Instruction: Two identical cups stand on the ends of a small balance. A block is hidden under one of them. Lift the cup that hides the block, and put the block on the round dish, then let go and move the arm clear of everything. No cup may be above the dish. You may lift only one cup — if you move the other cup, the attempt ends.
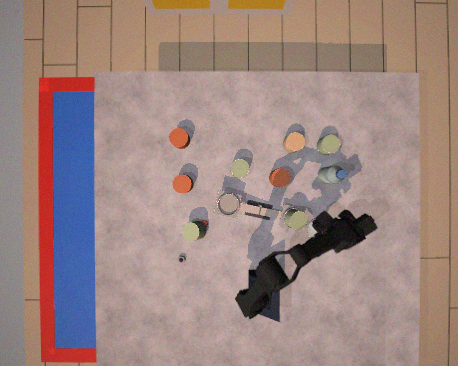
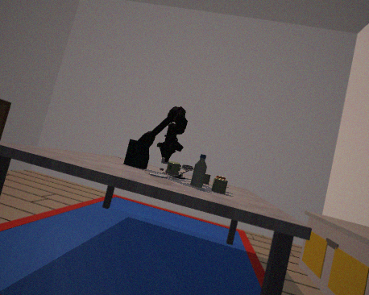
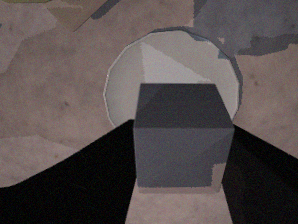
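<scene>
Now: the white round dish 80 mm below my gripper tip, 10 mm to the right of it and 10 mm behind it. Also, from my gripper tip: pale block: 10 mm above; then red object: 450 mm to the left, 70 mm below, 50 mm behind; then balance: 230 mm to the left, 50 mm below, 50 mm ahead.
</scene>
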